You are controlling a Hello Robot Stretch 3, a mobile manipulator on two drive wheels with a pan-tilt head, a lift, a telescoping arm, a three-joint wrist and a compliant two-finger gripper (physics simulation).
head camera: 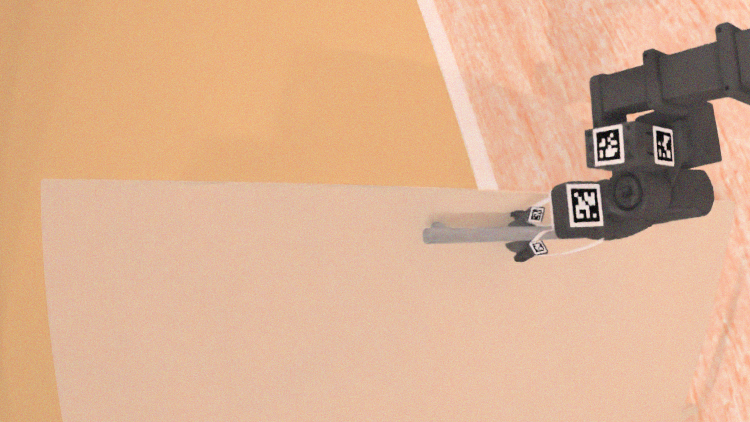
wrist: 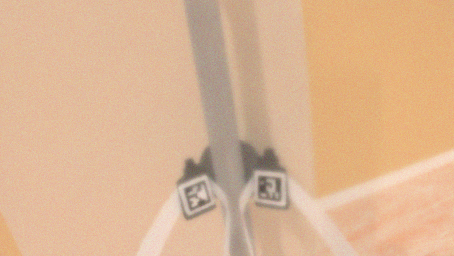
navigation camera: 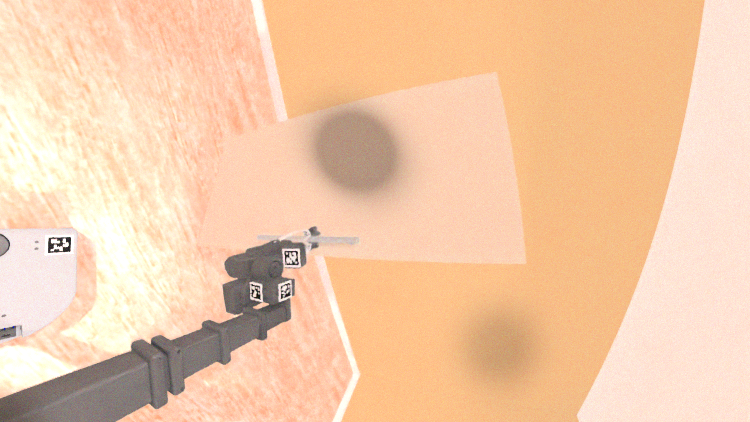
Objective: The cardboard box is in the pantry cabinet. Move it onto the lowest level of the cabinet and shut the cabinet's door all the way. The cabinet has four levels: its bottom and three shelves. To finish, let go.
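Places are measured from the robot's base along level axes (x ahead, y left, z up), in metres.
Pixels of known places: gripper, between the fingertips: [navigation camera: 317, 235].
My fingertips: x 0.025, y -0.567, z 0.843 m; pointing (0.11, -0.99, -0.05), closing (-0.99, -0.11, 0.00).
Behind a point stands the place of what it marks.
The pantry cabinet's door [head camera: 262, 325] @[x 0.115, y -0.590, z 1.169 m] [navigation camera: 456, 157] @[x 0.238, y -0.618, z 1.256 m] [wrist: 100, 100] is a large, plain pale panel. A long grey bar handle [head camera: 466, 235] @[x 0.018, y -0.517, z 0.954 m] [navigation camera: 340, 240] @[x 0.017, y -0.517, z 0.954 m] [wrist: 215, 90] stands off the panel near one of its long edges. My gripper [head camera: 517, 234] @[x 0.025, y -0.567, z 0.843 m] [navigation camera: 314, 238] @[x 0.025, y -0.567, z 0.843 m] [wrist: 229, 160] @[x 0.025, y -0.567, z 0.843 m] is shut on this bar, with one fingertip on each side of it. In the wrist view the bar runs between the fingertips. The cardboard box, the shelves and the cabinet's inside do not show. The views do not let me tell how far the door stands from the cabinet.
An orange wall [head camera: 209, 78] @[x -0.497, y -1.781, z 1.077 m] [navigation camera: 587, 183] @[x 0.267, y -1.443, z 2.007 m] [wrist: 385, 75] lies beyond the panel, with a white baseboard [head camera: 457, 94] @[x -0.539, y -1.785, z 0.056 m] [navigation camera: 339, 320] @[x -0.975, y -1.977, z 0.058 m] along the streaked floor [head camera: 524, 78] @[x -0.533, y -1.424, z 0.000 m] [navigation camera: 131, 131] @[x 0.465, y -0.322, z 0.001 m]. My dark arm [head camera: 687, 68] @[x -0.105, y -0.227, z 0.958 m] [navigation camera: 83, 380] @[x -0.080, y -0.063, z 0.949 m] reaches over the floor. My pale base [navigation camera: 39, 283] @[x -0.112, y -0.092, z 0.160 m] shows at the left of the navigation view.
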